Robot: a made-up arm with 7 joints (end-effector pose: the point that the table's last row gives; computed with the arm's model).
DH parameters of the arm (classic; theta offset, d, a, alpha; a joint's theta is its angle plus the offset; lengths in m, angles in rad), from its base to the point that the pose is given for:
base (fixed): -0.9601 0 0.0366 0
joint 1: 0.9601 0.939 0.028 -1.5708
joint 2: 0 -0.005 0.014 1.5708
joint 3: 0 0.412 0.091 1.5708
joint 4: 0 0.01 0.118 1.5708
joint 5: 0 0.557 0.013 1.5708
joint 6: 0 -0.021 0.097 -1.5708
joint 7: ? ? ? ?
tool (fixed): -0.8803 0.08 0 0
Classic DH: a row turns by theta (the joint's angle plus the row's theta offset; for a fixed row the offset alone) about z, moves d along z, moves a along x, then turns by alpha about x.
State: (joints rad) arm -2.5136 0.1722 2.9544 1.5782 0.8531 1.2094 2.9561
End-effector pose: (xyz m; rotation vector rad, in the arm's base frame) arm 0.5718 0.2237 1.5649 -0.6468 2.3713 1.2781
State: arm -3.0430 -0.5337 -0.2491 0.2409 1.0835 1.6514 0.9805
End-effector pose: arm -0.3646 -0.0245 0.9179 1.2307 1.2905 -0.7566
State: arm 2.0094 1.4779 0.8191 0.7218 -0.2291 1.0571 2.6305
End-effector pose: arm -0.3774 -0.1582 0.4983 1.5378 0.5574 0.7167
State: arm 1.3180 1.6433 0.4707 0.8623 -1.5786 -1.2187 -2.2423
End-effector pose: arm -0.2626 0.2222 0.4905 1.0182 -1.0811 -1.3044
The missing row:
joint 7: 0.8803 0 0.0298 0
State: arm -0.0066 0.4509 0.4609 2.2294 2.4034 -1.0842 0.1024
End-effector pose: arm 0.7916 0.1169 1.3613 -0.3785 2.2517 -0.4473
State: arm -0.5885 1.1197 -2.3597 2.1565 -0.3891 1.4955 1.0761
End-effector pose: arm 0.3039 -0.6555 1.7158 -0.5318 -1.1622 -0.0306
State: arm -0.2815 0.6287 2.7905 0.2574 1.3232 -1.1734 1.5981
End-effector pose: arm -0.1171 0.2505 1.0339 -1.6287 0.9340 0.5922
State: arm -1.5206 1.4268 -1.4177 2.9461 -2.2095 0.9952 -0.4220
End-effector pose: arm -0.0146 -1.1862 1.0527 -0.0935 0.7837 -2.2062
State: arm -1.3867 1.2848 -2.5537 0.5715 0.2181 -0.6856 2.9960
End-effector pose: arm -0.2906 -0.0293 1.4404 -0.8447 0.0319 1.6346
